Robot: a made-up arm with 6 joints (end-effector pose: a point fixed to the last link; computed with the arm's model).
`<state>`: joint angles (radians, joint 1 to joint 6).
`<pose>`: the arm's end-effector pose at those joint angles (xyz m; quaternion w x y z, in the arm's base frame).
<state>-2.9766 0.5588 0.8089 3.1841 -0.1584 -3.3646</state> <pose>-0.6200 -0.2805 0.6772 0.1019 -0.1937 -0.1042 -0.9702</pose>
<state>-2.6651 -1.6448 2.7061 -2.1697 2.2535 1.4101</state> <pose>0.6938 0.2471 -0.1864 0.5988 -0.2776 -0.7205 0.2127</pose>
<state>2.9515 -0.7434 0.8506 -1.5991 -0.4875 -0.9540</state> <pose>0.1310 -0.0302 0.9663 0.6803 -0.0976 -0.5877 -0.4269</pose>
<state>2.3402 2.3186 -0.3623 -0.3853 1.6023 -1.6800</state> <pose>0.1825 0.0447 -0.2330 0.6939 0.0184 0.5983 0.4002</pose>
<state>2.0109 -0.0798 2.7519 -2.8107 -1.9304 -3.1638</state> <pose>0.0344 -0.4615 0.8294 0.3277 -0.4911 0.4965 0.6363</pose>
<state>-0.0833 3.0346 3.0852 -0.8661 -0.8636 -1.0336</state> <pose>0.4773 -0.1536 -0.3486 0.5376 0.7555 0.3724 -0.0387</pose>
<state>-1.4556 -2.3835 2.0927 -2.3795 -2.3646 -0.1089</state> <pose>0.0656 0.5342 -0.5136 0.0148 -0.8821 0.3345 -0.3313</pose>
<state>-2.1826 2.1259 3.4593 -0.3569 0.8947 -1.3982</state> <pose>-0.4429 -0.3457 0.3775 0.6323 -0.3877 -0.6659 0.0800</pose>
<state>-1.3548 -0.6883 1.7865 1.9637 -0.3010 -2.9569</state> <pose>-0.0894 0.7202 0.6854 0.3955 -0.3491 -0.8223 0.2134</pose>
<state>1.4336 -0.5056 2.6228 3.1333 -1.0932 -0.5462</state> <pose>-0.2621 -0.6190 0.5930 0.4390 0.5279 0.1487 -0.7117</pose>
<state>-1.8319 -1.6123 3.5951 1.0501 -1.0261 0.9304</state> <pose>-0.0579 0.1204 -0.1270 0.3731 0.1377 0.9135 0.0856</pose>
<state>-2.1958 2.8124 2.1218 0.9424 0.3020 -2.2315</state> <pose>-0.4160 -0.4008 -0.3842 0.2853 0.5179 -0.4200 -0.6884</pose>
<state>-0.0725 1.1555 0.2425 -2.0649 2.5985 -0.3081</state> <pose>0.5530 0.0430 -0.0581 0.3330 -0.1220 -0.5036 -0.7878</pose>
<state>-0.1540 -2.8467 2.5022 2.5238 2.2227 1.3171</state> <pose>0.2310 0.1085 -0.5105 0.2455 -0.1985 -0.7142 0.6247</pose>
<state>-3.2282 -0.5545 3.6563 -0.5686 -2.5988 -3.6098</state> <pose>0.5353 0.1015 0.2417 0.6852 0.0589 -0.7125 -0.1391</pose>
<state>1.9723 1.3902 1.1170 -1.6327 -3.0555 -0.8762</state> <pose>-0.3252 0.7382 -0.0042 0.3626 0.7185 -0.5843 -0.1043</pose>
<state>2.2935 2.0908 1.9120 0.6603 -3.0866 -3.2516</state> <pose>-0.4458 0.7145 0.0106 0.8600 0.3171 -0.2050 -0.3433</pose>
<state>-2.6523 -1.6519 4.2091 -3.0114 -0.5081 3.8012</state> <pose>0.1284 -0.1282 -0.0328 0.2372 -0.1400 0.3545 -0.8936</pose>
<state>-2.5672 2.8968 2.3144 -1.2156 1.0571 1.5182</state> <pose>-0.3522 -0.1555 -0.6031 0.1779 -0.0658 -0.2973 0.9358</pose>
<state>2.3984 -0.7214 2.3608 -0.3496 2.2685 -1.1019</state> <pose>0.6433 -0.3679 0.6195 0.5731 -0.2001 0.4261 0.6708</pose>
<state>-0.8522 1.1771 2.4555 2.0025 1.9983 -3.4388</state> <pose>0.3062 -0.2389 0.8339 0.9165 0.2277 0.3063 0.1201</pose>
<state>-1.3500 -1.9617 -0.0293 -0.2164 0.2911 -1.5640</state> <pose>-0.2823 0.4772 0.4537 0.6310 -0.0772 -0.6768 0.3712</pose>
